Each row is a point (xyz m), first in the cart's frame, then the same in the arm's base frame.
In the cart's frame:
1: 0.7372 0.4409 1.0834
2: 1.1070 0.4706 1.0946
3: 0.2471 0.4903 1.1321
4: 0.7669 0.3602 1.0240
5: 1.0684 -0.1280 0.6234
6: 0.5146 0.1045 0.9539
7: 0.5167 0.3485 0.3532
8: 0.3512 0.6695 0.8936
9: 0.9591 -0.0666 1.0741
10: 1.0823 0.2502 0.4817
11: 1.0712 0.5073 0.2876
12: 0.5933 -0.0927 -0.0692
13: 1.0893 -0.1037 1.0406
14: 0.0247 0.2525 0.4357
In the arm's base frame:
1: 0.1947 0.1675 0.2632
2: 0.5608 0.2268 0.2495
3: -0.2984 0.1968 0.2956
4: 0.2314 0.0708 0.2481
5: 0.5756 -0.5243 0.1172
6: 0.0010 -0.2060 0.3134
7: -0.0085 -0.2749 -0.3312
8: -0.2057 0.2495 -0.0018
9: 0.4560 -0.2659 0.4884
10: 0.5614 -0.2578 -0.1863
11: 0.5325 -0.1244 -0.4783
12: 0.1081 -0.8560 -0.4977
13: 0.5892 -0.3045 0.4730
14: -0.4924 -0.3575 -0.2005

